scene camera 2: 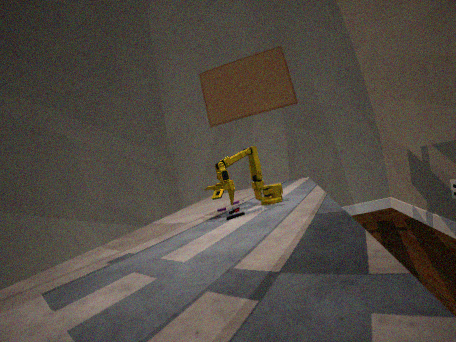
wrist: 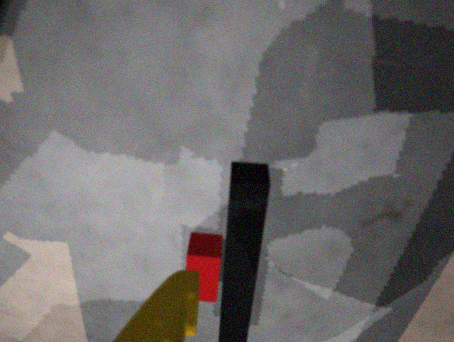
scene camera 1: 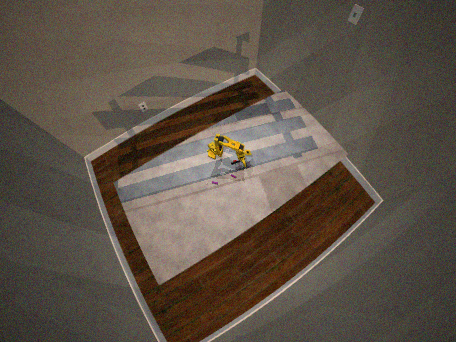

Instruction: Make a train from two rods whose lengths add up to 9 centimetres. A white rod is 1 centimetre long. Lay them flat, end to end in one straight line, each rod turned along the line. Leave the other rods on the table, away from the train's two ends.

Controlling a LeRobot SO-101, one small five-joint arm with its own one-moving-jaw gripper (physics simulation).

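Pixels of known places: end effector, tool point: [scene camera 2: 231,204] [wrist: 198,294] [scene camera 1: 238,158]; arm's base, origin of the base link: [scene camera 2: 268,202] [scene camera 1: 216,154].
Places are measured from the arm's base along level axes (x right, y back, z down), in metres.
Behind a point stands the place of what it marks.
Note:
A long black rod [scene camera 2: 235,216] [wrist: 245,235] lies flat; in the wrist view its near end runs out of the picture. A short red rod [scene camera 1: 235,161] [scene camera 2: 235,210] @[x -0.091, y -0.125, z -0.008 m] [wrist: 206,267] @[x -0.088, y -0.124, z -0.010 m] lies flat beside its left side in the wrist view, roughly parallel and very close, not end to end; whether they touch is unclear. My gripper [scene camera 1: 247,160] @[x -0.110, y -0.130, z -0.038 m] [scene camera 2: 225,198] @[x -0.110, y -0.130, z -0.038 m] is fully open and empty, low over the rods. In the wrist view its fixed jaw shows, its tip overlapping the red rod's near left part. The moving jaw is outside that picture. The white rod cannot be made out clearly.
Two purple rods show apart from each other: one purple rod [scene camera 1: 215,183] [scene camera 2: 221,209] and another purple rod [scene camera 1: 233,176] [scene camera 2: 235,202]. The yellow arm's base [scene camera 1: 212,152] @[x 0.019, y 0.022, z -0.019 m] [scene camera 2: 272,193] @[x -0.021, y 0.028, z -0.039 m] stands on the pale table surface [scene camera 1: 175,235] @[x 0.534, y -0.349, z 0.000 m]. Shadow bands cross the surface.

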